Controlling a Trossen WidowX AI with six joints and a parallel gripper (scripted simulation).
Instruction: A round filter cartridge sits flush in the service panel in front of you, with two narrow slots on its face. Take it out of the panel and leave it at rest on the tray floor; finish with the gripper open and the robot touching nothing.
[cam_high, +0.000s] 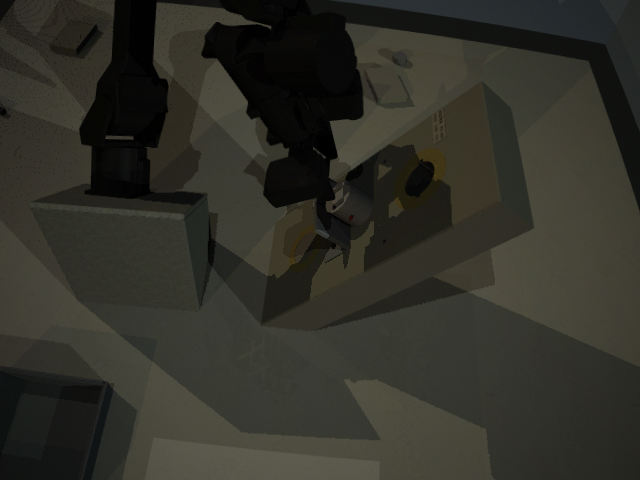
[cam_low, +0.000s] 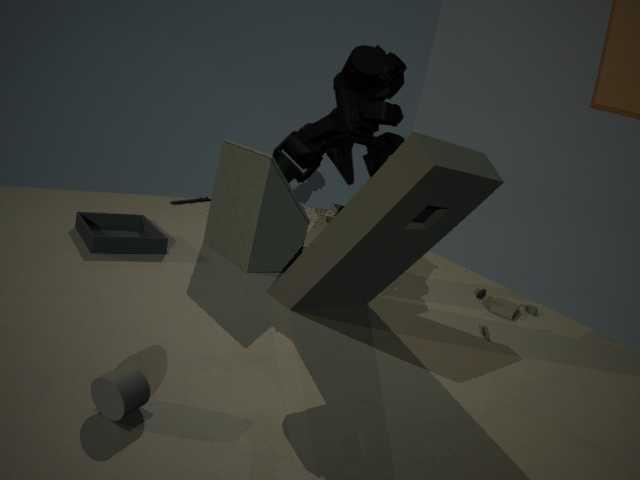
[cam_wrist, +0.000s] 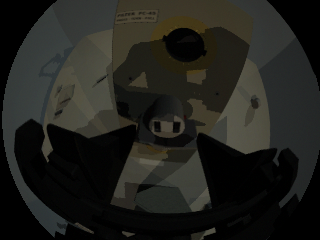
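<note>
The round filter cartridge is 20 mm ahead of my gripper tip and 40 mm below it. Also, from my gripper tip: dark tray: 310 mm behind, 310 mm to the right, 210 mm below; then tan service panel: 70 mm ahead, 60 mm below.
</note>
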